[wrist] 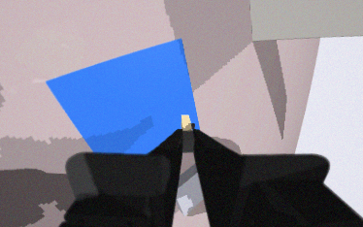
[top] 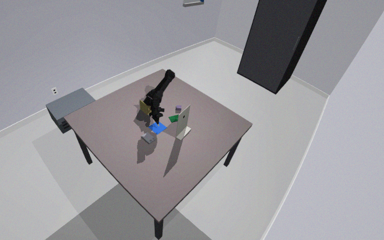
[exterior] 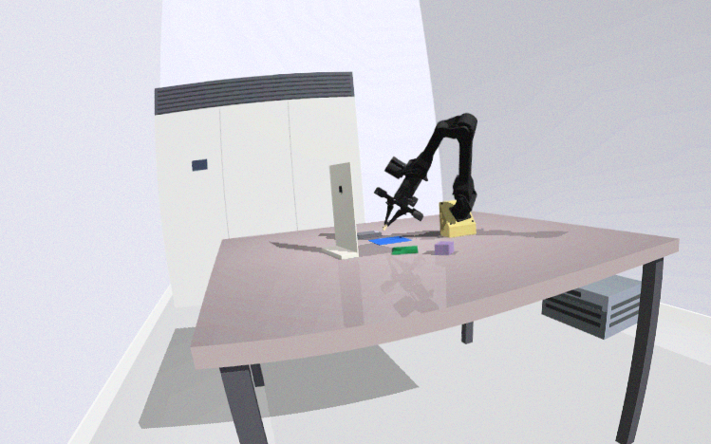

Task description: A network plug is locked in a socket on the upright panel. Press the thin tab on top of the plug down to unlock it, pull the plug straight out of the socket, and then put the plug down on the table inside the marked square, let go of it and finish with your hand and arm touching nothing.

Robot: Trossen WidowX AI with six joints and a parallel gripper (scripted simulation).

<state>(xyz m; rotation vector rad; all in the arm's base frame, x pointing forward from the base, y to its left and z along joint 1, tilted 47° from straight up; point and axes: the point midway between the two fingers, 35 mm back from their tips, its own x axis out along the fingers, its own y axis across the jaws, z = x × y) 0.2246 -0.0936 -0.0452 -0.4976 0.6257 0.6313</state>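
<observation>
Now: gripper tip 5 cm above the blue marked square and 1 cm past it. Also, from my gripper tip: grey block: 14 cm to the right, 5 cm below, 2 cm ahead; then network plug: right at my gripper tip; then green block: 20 cm to the left, 5 cm below, 4 cm ahead.
</observation>
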